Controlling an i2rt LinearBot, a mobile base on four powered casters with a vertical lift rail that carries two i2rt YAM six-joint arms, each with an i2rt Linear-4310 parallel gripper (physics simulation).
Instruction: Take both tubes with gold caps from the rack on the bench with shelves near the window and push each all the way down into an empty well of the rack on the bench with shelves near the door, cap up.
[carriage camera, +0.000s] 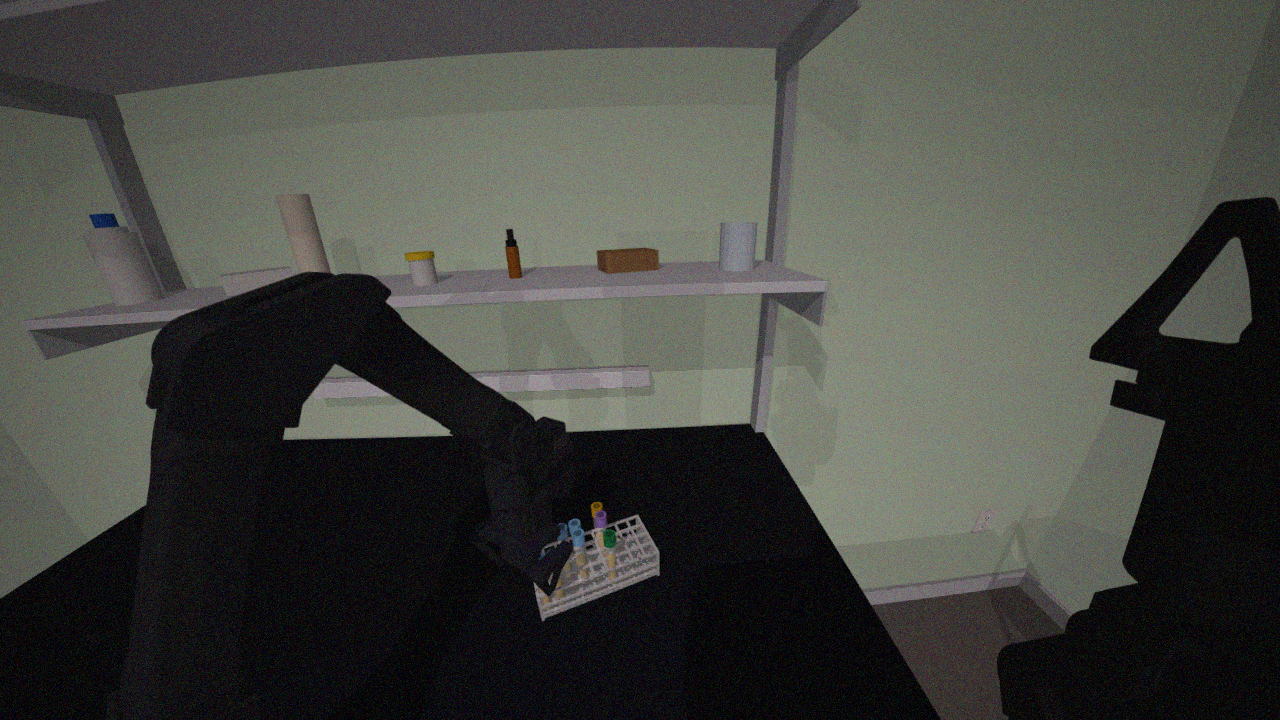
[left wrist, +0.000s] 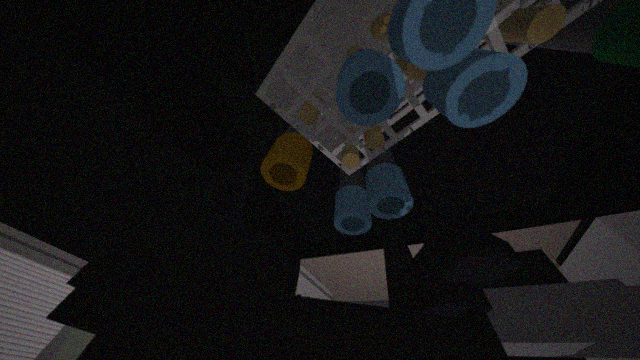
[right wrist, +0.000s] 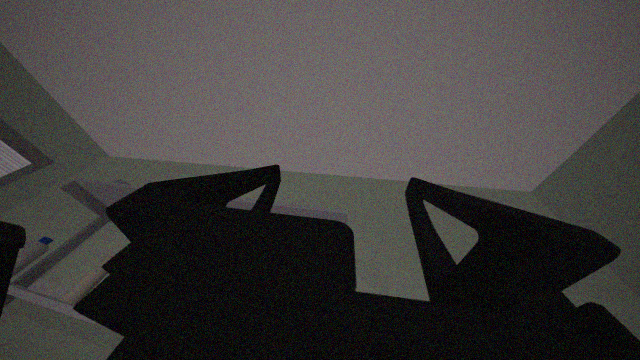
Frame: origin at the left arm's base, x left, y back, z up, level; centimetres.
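Where they show: left gripper, fingertip midpoint: (carriage camera: 526, 577) (left wrist: 316, 175); right gripper, fingertip midpoint: (right wrist: 342, 178).
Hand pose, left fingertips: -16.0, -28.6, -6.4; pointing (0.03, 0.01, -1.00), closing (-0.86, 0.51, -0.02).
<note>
After its pixels a point has its place, as x, y, z.
The white wire rack (carriage camera: 646, 557) {-34.0, -32.7, -8.1} (left wrist: 280, 107) {-15.5, -33.5, -8.1} stands on the black bench. One gold-capped tube (carriage camera: 597, 509) {-26.4, -37.2, -1.9} stands at its back, beside a purple cap (carriage camera: 600, 518) {-27.0, -35.2, -1.8}. Another gold cap (left wrist: 286, 161) {-17.4, -32.7, -1.8} shows in the left wrist view at the rack's near corner; in the carriage camera the left gripper hides it. My left gripper (carriage camera: 547, 574) {-16.0, -28.6, -6.4} (left wrist: 316, 175) {-16.0, -28.6, -6.4} is open, low over the rack's left end, with its dark fingers hard to make out. Nothing is seen held in it. My right gripper (right wrist: 342, 178) {-63.0, -4.0, 43.5} is open and empty, raised at the right, away from the bench. The destination rack does not show.
Several blue caps (carriage camera: 578, 538) {-23.9, -31.5, -2.0} (left wrist: 371, 87) {-21.0, -33.9, -1.8} and a green cap (carriage camera: 609, 538) {-28.5, -31.2, -1.9} (left wrist: 617, 35) {-27.5, -32.1, -3.1} stand close around the left gripper. A shelf (carriage camera: 554, 291) {-21.0, -49.7, 31.6} with bottles and boxes spans the wall behind. An upper shelf (carriage camera: 429, 35) {1.4, -70.6, 75.8} hangs above the left arm.
</note>
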